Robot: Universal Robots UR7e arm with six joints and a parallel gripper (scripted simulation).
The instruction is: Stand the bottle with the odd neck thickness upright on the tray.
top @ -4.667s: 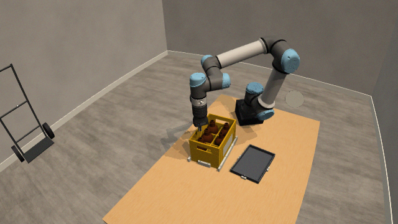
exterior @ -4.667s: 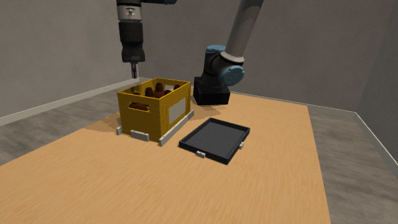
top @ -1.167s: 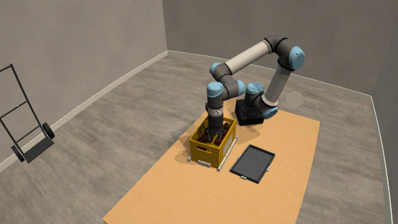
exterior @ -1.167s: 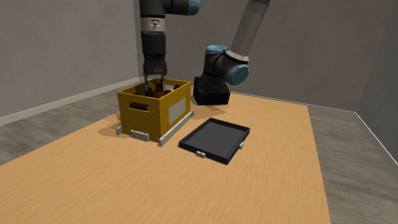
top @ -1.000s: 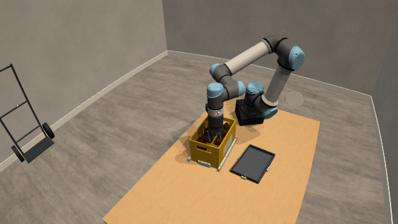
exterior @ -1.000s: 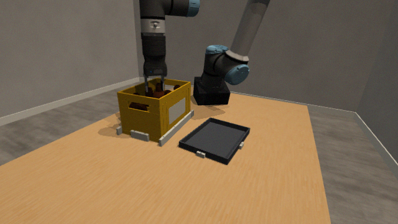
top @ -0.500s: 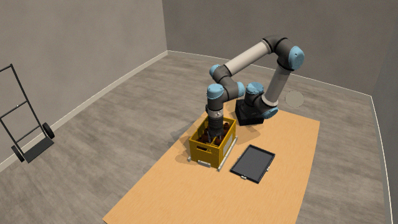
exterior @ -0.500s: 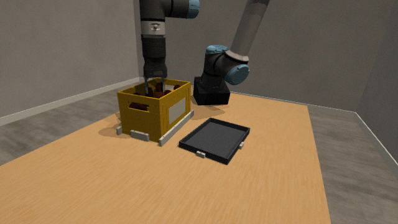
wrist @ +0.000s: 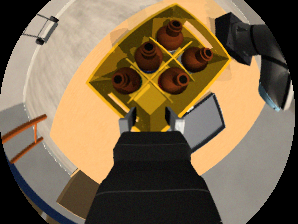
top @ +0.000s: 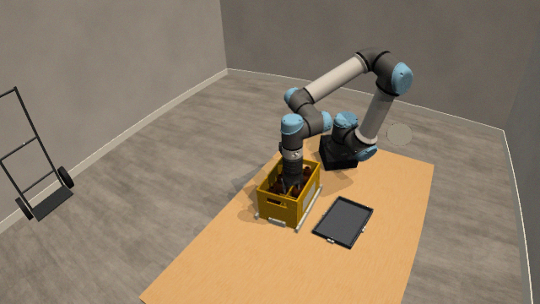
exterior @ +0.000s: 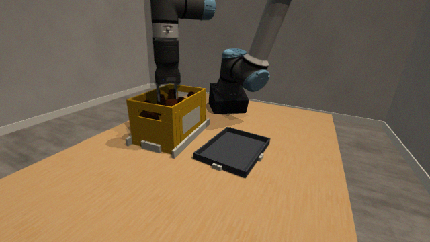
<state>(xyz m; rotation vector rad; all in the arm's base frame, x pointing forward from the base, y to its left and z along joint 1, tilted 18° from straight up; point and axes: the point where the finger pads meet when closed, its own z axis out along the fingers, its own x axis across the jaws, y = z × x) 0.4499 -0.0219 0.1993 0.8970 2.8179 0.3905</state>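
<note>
The bottle is 110 mm below my hand, 90 mm behind it and 10 mm to the right of it. Round my hand: yellow crate: 110 mm below, 80 mm behind, 60 mm to the right; then dark tray: 210 mm to the left, 190 mm below, 110 mm behind.
</note>
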